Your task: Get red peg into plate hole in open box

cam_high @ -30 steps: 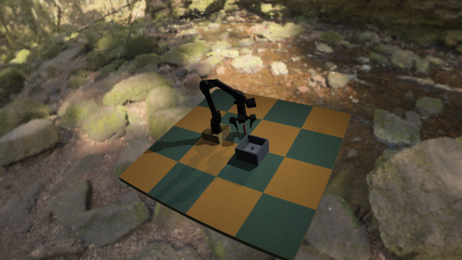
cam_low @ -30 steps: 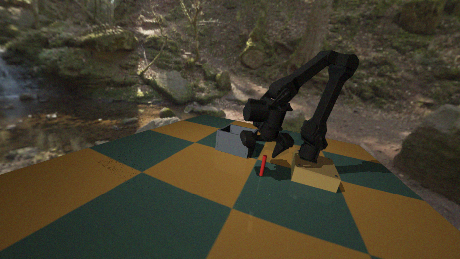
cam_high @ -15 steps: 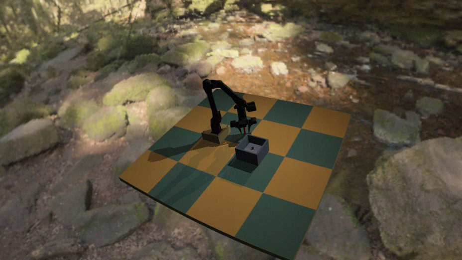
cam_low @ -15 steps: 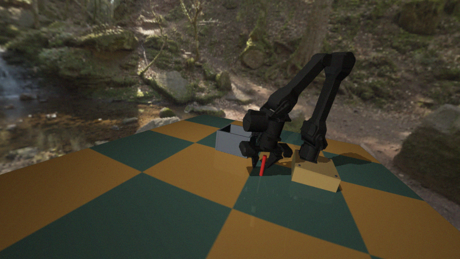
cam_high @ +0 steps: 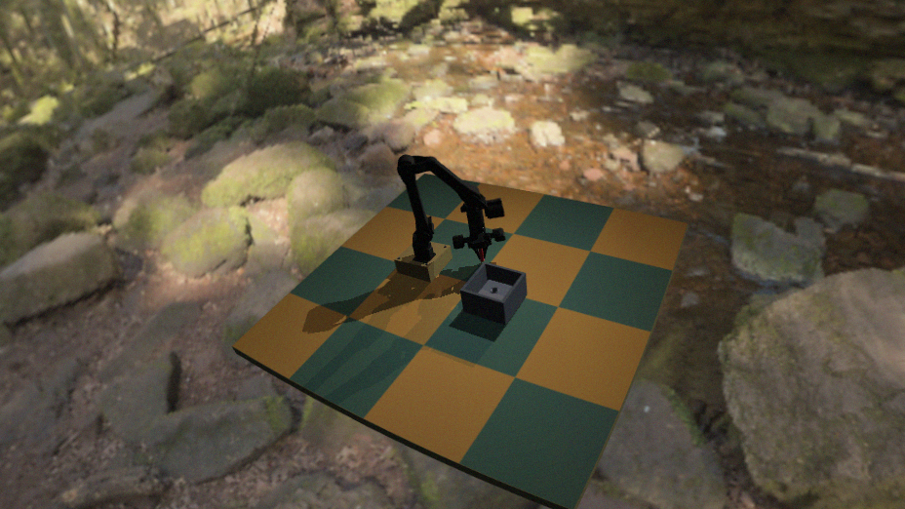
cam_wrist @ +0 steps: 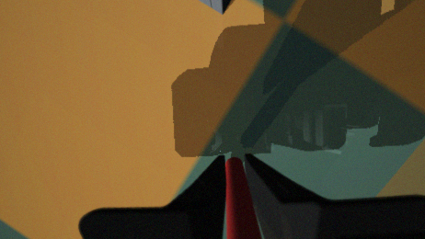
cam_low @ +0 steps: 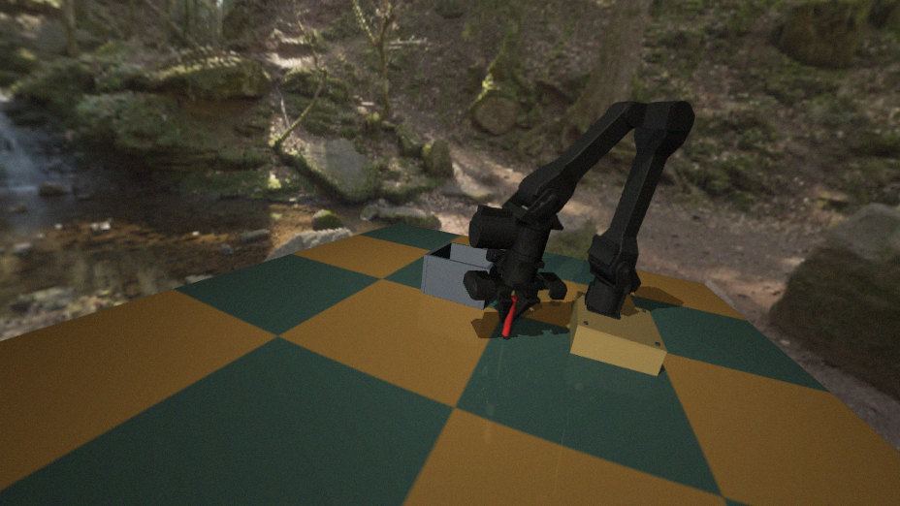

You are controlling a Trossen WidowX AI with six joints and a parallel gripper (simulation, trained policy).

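The grey plate lies 140 mm ahead of my gripper tip, 170 mm to the right of it and 20 mm above it. Also, from my gripper tip: dark box 140 mm ahead, 170 mm to the right; then red peg 10 mm behind, 10 mm to the left, 20 mm above.
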